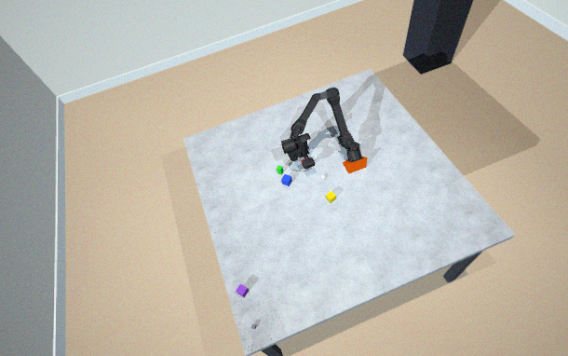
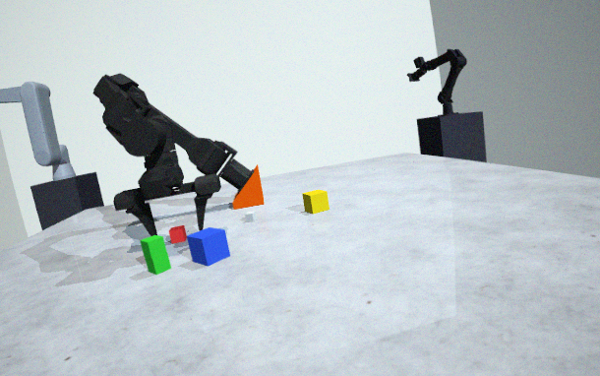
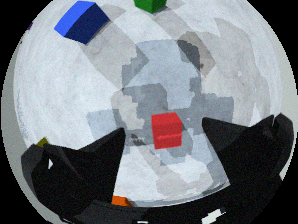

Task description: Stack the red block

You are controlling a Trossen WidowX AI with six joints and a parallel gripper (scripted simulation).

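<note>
Now: gripper tip 130 mm short of the blue cube, 80 mm to the right of it and 10 mm below it. The rest, counted from my gripper tip: red block: 10 mm above; then tiny white block: 60 mm behind, 140 mm to the left; then yellow cube: 40 mm behind, 270 mm to the left, 10 mm above.
</note>
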